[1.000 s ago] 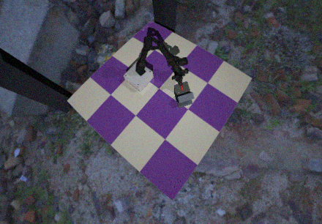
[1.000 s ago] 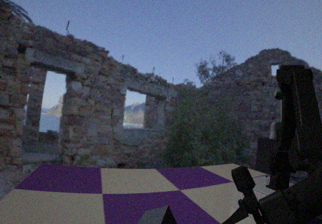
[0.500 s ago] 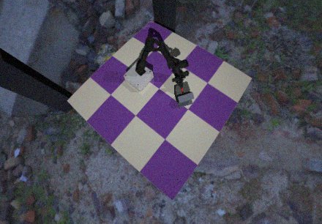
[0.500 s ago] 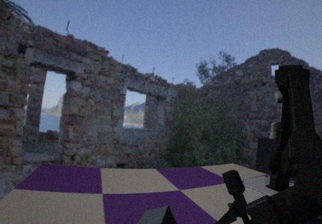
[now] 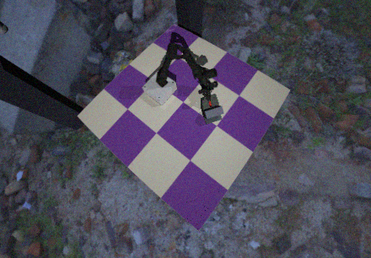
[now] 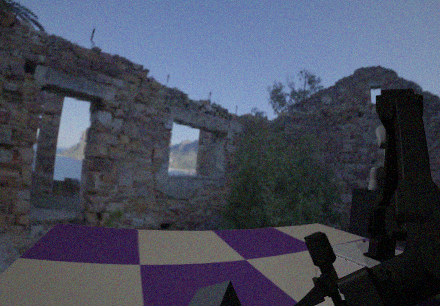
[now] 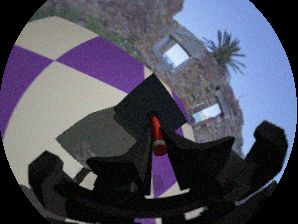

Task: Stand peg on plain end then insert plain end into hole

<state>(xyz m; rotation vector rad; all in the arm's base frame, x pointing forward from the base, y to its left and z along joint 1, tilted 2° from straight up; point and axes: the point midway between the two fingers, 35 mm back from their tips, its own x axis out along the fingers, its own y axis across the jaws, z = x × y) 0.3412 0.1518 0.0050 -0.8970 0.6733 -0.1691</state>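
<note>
My gripper tip is now 60 mm short of the sloped grey panel, 30 mm to the left of it and 40 mm above it. From my gripper tip the other things lie so: red peg 10 mm behind, 10 mm to the left, 10 mm above.
</note>
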